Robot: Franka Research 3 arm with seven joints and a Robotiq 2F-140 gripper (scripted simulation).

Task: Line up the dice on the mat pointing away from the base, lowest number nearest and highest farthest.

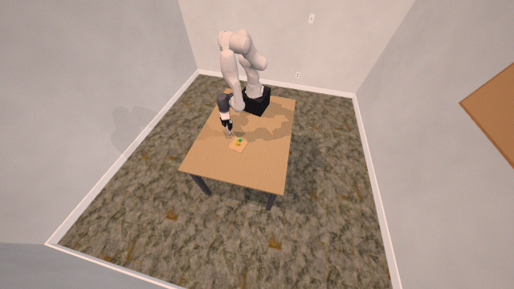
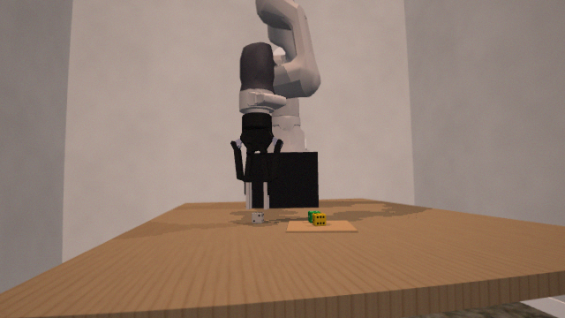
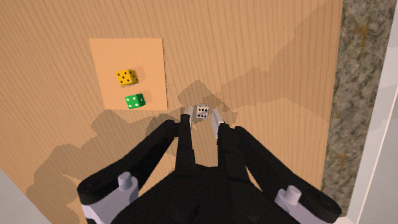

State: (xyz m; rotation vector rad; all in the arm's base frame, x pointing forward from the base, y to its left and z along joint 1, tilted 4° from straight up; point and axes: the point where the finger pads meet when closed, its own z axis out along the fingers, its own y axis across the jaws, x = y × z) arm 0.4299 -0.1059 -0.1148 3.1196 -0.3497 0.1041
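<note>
Right now the white die is 50 mm below my hand. The rest, counted from my hand: tan mat (90 mm ahead, 140 mm to the left, 60 mm below); then green die (40 mm ahead, 130 mm to the left, 50 mm below); then yellow die (90 mm ahead, 140 mm to the left, 50 mm below).
</note>
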